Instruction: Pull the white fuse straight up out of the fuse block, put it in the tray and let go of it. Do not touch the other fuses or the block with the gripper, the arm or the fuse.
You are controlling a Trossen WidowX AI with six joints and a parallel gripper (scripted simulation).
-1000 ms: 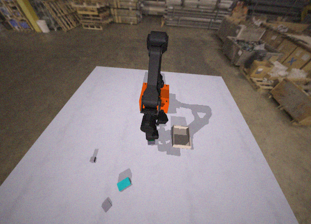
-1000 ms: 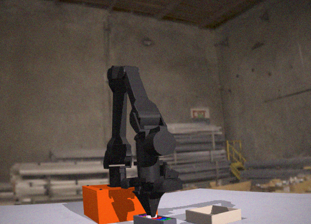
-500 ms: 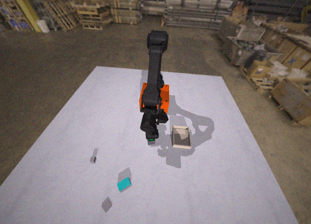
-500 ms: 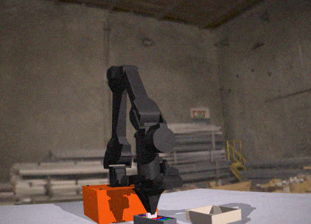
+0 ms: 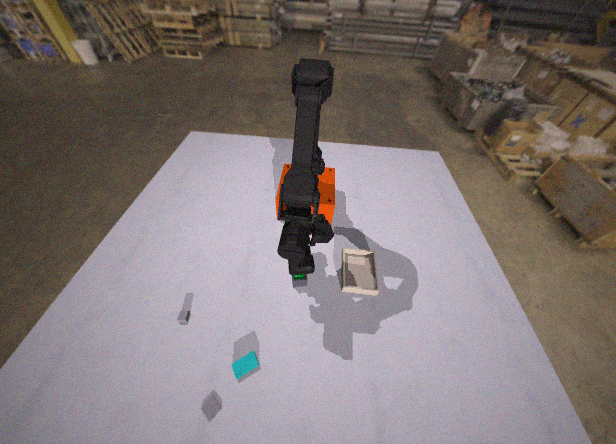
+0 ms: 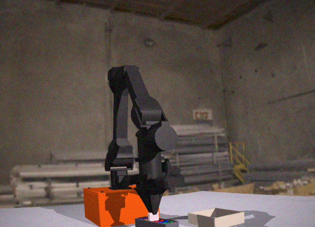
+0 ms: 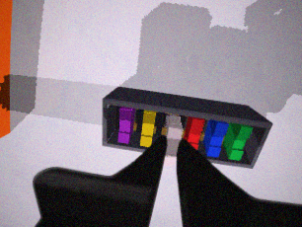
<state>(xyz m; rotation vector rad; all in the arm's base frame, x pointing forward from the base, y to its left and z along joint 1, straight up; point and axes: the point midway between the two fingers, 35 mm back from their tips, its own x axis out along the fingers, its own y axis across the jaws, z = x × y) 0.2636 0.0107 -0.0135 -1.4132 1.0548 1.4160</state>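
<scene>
My gripper tip is 20 mm short of the red fuse and 30 mm above it. Also, from my gripper tip: white fuse 10 mm below; then blue fuse 30 mm ahead, 10 mm to the left, 30 mm below; then yellow fuse 20 mm behind, 10 mm to the right, 30 mm below.
</scene>
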